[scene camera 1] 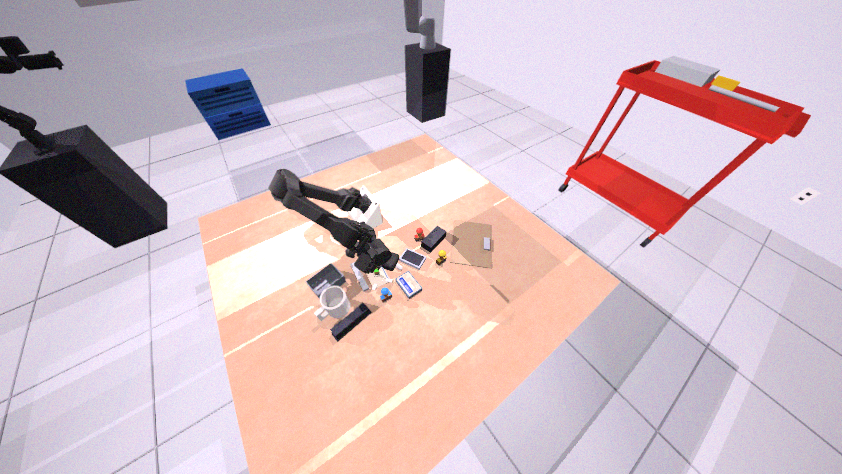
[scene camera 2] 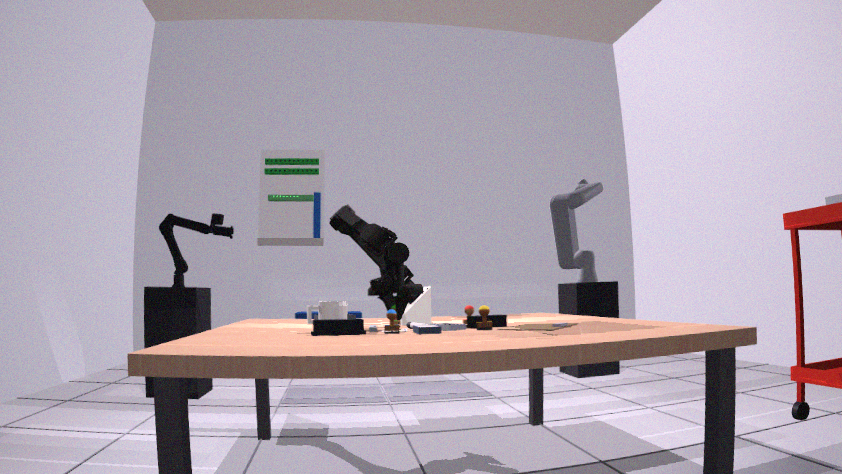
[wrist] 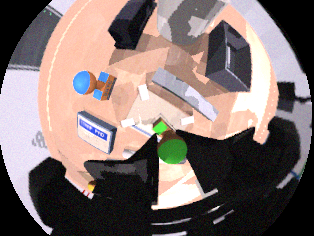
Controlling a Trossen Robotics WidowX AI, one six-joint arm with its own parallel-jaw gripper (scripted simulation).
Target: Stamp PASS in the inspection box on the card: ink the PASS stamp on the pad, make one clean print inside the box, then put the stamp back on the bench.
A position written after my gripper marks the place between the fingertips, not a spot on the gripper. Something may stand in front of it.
Observation:
I see my gripper (scene camera 2: 395, 320), a green-knobbed stamp (wrist: 172, 148), a dark box (wrist: 229, 61), a white mug (scene camera 1: 334, 300), a blue-knobbed stamp (wrist: 85, 82), a long black block (scene camera 2: 323, 327) and a blue-and-white flat pad (wrist: 101, 135).
My gripper shows as well in the wrist view (wrist: 166, 134).

